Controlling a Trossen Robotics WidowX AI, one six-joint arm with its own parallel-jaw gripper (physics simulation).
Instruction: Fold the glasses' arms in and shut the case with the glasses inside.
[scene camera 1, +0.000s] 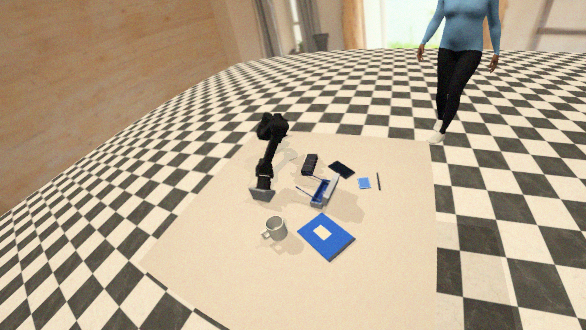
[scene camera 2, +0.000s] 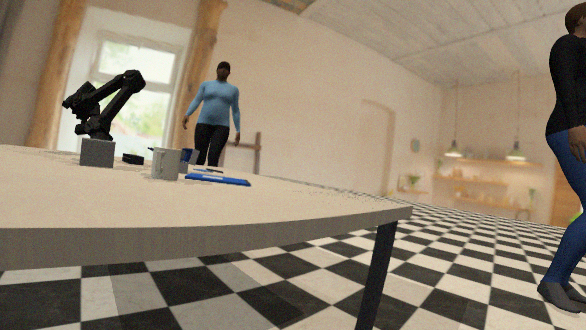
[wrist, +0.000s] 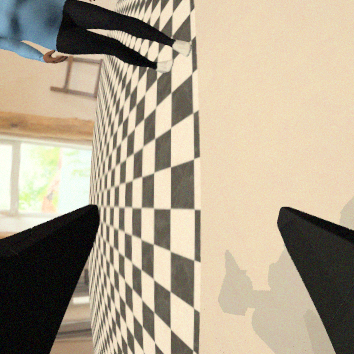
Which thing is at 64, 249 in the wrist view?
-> My gripper.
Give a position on a mug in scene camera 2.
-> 165, 164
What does my gripper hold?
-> Nothing.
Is my gripper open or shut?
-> Open.
